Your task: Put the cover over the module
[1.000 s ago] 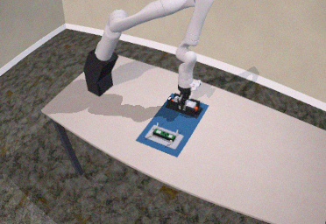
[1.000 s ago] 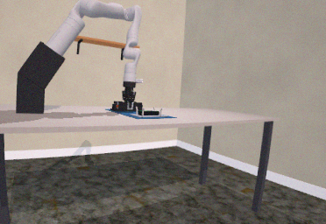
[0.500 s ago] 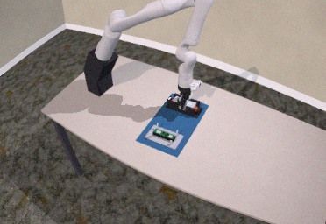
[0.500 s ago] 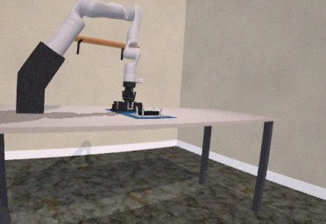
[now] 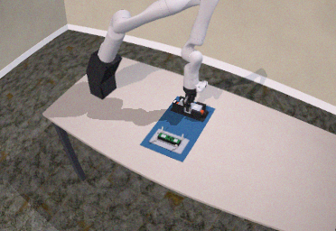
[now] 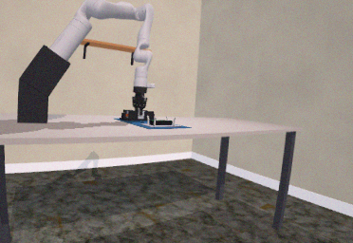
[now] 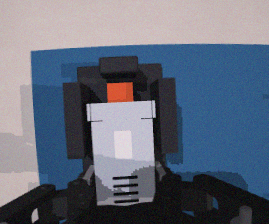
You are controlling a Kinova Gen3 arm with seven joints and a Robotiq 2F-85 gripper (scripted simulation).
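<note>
Now: hand 1 cm above the light grey cover.
</note>
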